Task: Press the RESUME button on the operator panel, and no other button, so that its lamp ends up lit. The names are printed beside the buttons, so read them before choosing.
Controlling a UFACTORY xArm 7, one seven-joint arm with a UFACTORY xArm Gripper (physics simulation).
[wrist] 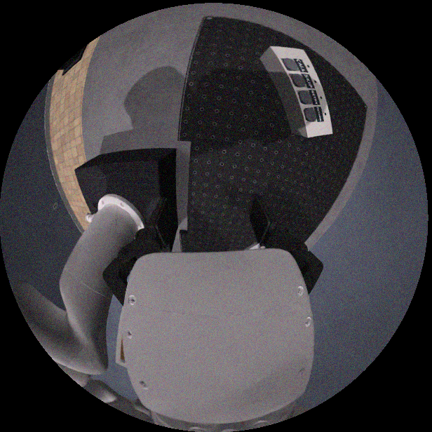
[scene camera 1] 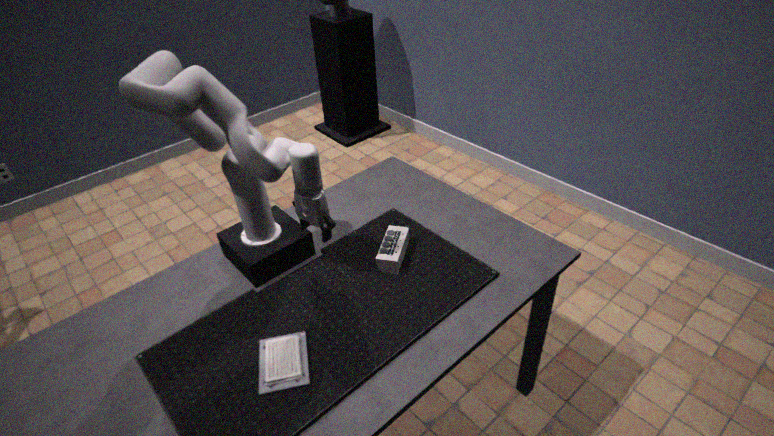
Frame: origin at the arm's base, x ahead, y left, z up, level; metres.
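Seen in the pictures: gripper, fingertip midpoint: (scene camera 1: 316,233); arm's base, origin of the base link: (scene camera 1: 261,234).
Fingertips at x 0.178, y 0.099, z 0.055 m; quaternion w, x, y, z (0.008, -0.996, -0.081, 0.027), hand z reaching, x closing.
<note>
Pixels of each thing's top centre, then the offset from my fingertips to it. Level surfaces: height alone.
- operator panel, middle of its top: (scene camera 1: 392,241) dx +0.115, dy +0.197, dz -0.077 m
- dark mat, its level: dz -0.133 m
- pale framed sheet with printed lines, middle of its top: (scene camera 1: 282,357) dx +0.234, dy -0.277, dz -0.107 m
- grey table, its level: dz -0.146 m
The operator panel (scene camera 1: 392,248) (wrist: 321,91) is a pale box standing on the dark mat (scene camera 1: 346,303) (wrist: 230,120), with several round dark buttons in a row. Dark labels with light print stand beside the buttons, but the print is too small and grainy to read, so I cannot tell which is RESUME. Small dark dots sit beyond the labels; none looks lit. My gripper (scene camera 1: 316,231) (wrist: 211,206) is open and empty, pointing down near the arm's base and the mat's edge. It is well apart from the panel, to its left in the scene view.
A pale framed sheet with printed lines (scene camera 1: 283,358) lies on the mat, toward the front. The black base block (scene camera 1: 281,262) (wrist: 125,172) stands beside the gripper. The grey table (scene camera 1: 449,205) extends around the mat. A black pedestal (scene camera 1: 349,75) stands on the floor behind.
</note>
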